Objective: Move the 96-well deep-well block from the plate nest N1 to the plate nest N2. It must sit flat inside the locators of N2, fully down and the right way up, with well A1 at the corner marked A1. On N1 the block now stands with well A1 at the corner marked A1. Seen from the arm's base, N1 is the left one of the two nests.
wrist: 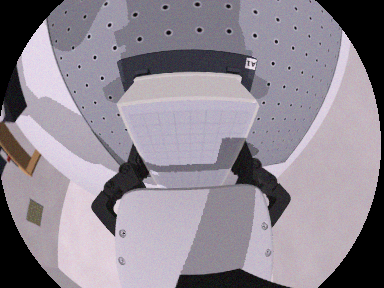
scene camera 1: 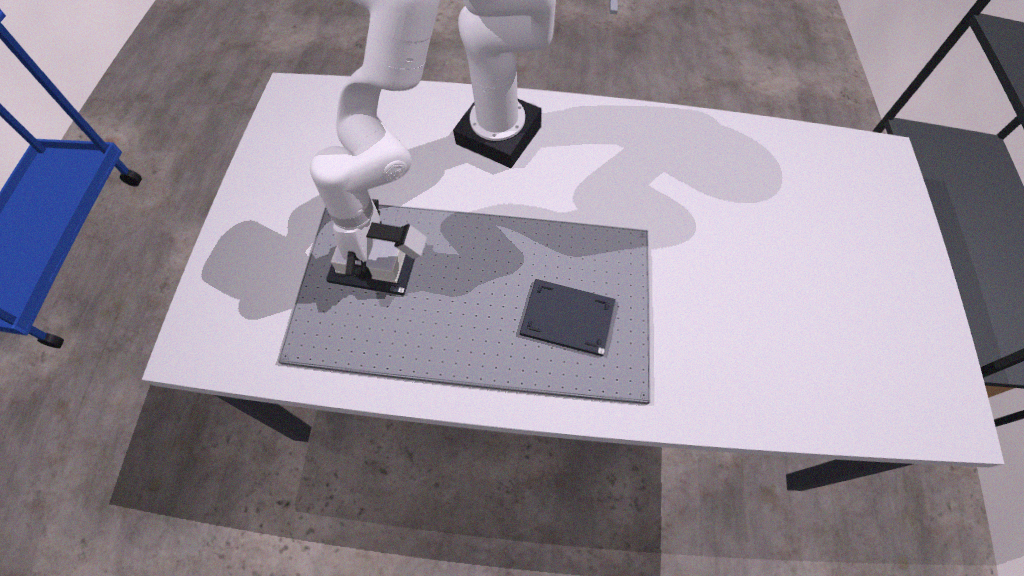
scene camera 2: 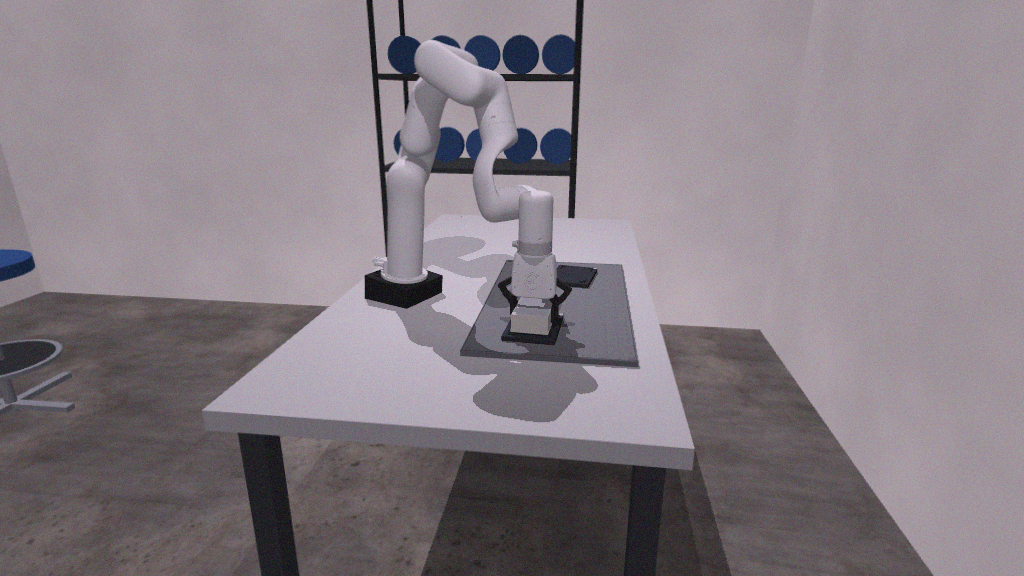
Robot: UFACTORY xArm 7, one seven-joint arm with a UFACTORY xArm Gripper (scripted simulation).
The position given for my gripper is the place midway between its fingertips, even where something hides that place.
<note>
I see my gripper [scene camera 1: 371,257] and a white deep-well block [scene camera 1: 385,261].
The white deep-well block also shows in the wrist view [wrist: 188,127] and in scene camera 2 [scene camera 2: 531,315]. My gripper is seen too in the wrist view [wrist: 189,136].
</note>
